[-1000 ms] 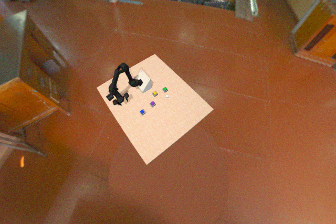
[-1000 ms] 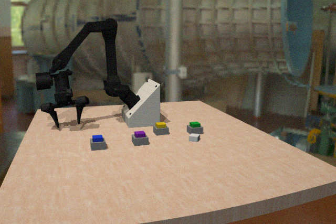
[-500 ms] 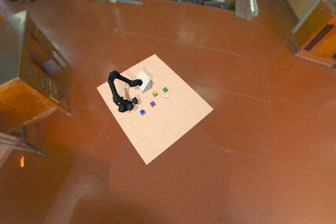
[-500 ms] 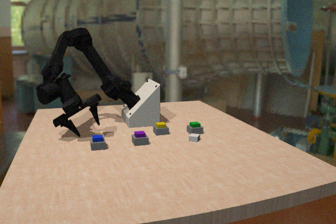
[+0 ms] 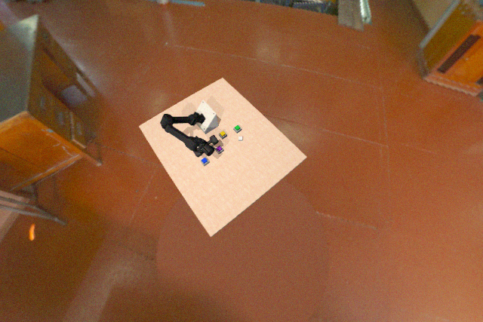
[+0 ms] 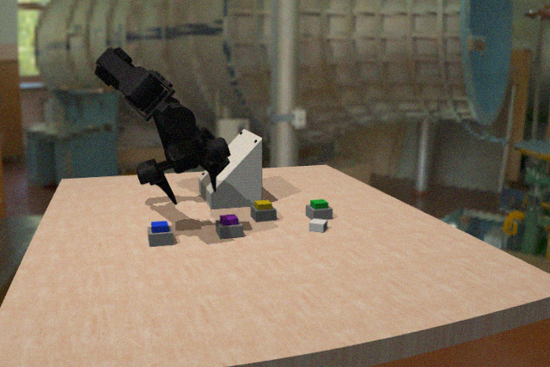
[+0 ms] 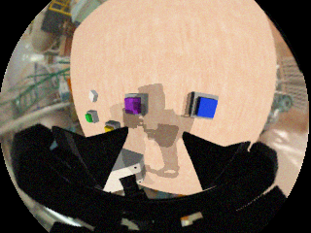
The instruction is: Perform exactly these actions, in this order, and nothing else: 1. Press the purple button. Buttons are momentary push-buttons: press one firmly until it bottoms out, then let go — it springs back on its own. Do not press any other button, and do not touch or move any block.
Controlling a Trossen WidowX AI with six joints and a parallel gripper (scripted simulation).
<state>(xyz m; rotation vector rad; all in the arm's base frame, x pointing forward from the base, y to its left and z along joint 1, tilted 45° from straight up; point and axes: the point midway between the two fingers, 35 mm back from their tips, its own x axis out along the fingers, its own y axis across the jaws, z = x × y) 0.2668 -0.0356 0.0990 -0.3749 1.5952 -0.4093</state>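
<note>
My gripper tip is 70 mm to the right of the purple button, 40 mm above it and 20 mm short of it. The rest, counted from my gripper tip: blue button: 80 mm to the right, 50 mm below, 40 mm ahead; then small grey block: 260 mm to the left, 70 mm below, 30 mm ahead; then yellow button: 160 mm to the left, 80 mm behind, 50 mm below.
</note>
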